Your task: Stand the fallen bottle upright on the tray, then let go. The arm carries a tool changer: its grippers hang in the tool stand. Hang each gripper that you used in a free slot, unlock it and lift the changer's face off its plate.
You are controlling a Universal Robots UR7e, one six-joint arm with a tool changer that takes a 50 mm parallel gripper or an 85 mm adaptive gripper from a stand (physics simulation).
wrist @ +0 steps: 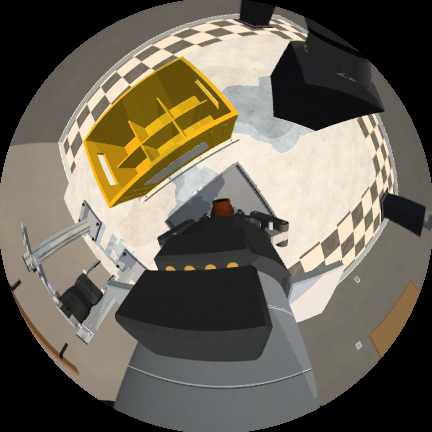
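Places are measured from the arm's base along level axes (x left, y back, z up), in metres.
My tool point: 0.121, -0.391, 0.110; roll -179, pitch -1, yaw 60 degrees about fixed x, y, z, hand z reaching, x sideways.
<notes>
For each thing: its top centre in the pictures, then the offset to it from my tool point, as dx, dy, dz. "pt": a spot on its surface instead.
- bottle, top centre: (pixel 227 257) +0.046, -0.023, -0.147
- grey tray, surface spot: (pixel 245 181) pt +0.002, +0.080, -0.345
- yellow crate, top centre: (pixel 135 120) -0.219, -0.008, -0.175
- pale panel, surface spot: (pixel 315 292) pt +0.016, +0.044, -0.011
The brown neck of the bottle (pixel 222 208) shows just past my gripper's black body, its open mouth in view; the rest of the bottle is hidden. My gripper (pixel 223 215), the adaptive one, is shut on the bottle, with a finger linkage showing on each side and the fingertips hidden. The grey tray (pixel 245 181) lies beyond the gripper, partly covered by it. Whether the bottle's base touches the tray is hidden. The tool stand (pixel 62 240) is at the left, and the other gripper, black with two thin fingers, hangs in it.
A yellow crate (pixel 220 131) with dividers stands at the upper left of the tray. A large black body (pixel 320 90) fills the upper right. Black fixtures (pixel 256 14) (pixel 404 214) stand at the top and right edges. A pale panel (pixel 315 292) is at the lower right.
</notes>
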